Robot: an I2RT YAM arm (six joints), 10 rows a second.
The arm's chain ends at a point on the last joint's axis. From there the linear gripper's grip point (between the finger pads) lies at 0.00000 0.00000 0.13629 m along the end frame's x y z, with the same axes.
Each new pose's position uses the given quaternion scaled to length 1; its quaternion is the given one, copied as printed.
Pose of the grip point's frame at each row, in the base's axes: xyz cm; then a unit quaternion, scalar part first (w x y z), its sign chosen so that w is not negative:
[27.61 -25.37 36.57 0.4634 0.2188 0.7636 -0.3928]
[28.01 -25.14 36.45 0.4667 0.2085 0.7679 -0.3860]
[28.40 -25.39 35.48 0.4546 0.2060 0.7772 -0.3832]
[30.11 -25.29 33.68 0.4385 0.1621 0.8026 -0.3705]
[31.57 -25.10 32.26 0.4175 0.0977 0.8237 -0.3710]
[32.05 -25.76 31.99 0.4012 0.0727 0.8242 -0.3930]
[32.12 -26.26 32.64 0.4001 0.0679 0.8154 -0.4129]
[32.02 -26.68 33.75 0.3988 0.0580 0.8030 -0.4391]
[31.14 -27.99 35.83 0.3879 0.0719 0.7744 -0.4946]
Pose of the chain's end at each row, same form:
[20.31 -14.43 40.14 0.4634 0.2188 0.7636 -0.3928]
[20.43 -14.41 40.08 0.4667 0.2085 0.7679 -0.3860]
[20.92 -14.72 39.47 0.4546 0.2060 0.7772 -0.3832]
[22.15 -15.25 38.33 0.4385 0.1621 0.8026 -0.3705]
[23.18 -15.66 37.39 0.4175 0.0977 0.8237 -0.3710]
[23.82 -16.14 37.02 0.4012 0.0727 0.8242 -0.3930]
[23.99 -16.34 37.26 0.4001 0.0679 0.8154 -0.4129]
[23.99 -16.44 37.79 0.3988 0.0580 0.8030 -0.4391]
[23.92 -16.79 38.69 0.3879 0.0719 0.7744 -0.4946]

